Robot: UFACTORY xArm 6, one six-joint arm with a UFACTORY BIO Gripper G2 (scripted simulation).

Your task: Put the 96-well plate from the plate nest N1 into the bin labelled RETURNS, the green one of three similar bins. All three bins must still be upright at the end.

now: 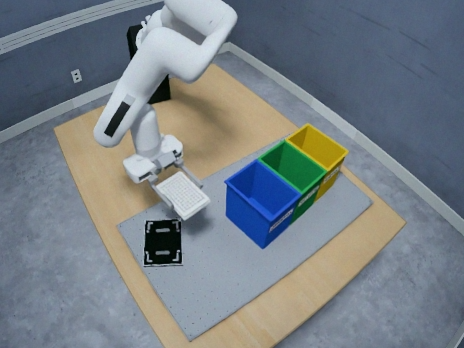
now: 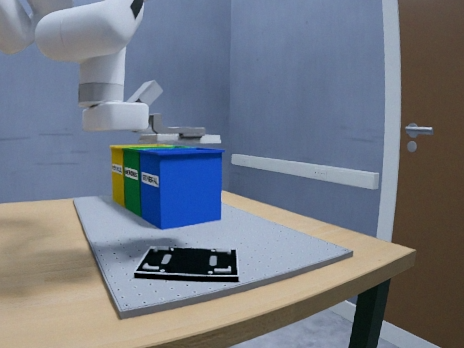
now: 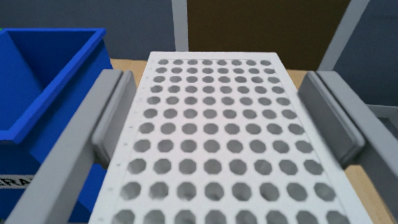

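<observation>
A blue bin (image 2: 180,188), also image 1 (image 1: 261,189), image 3 (image 3: 41,54). White 96-well plate (image 1: 179,188), also image 3 (image 3: 207,130). Green bin (image 1: 298,170). Yellow bin (image 1: 310,141), also image 2 (image 2: 117,154); out of frame in image 3. Black plate nest (image 2: 196,261).
</observation>
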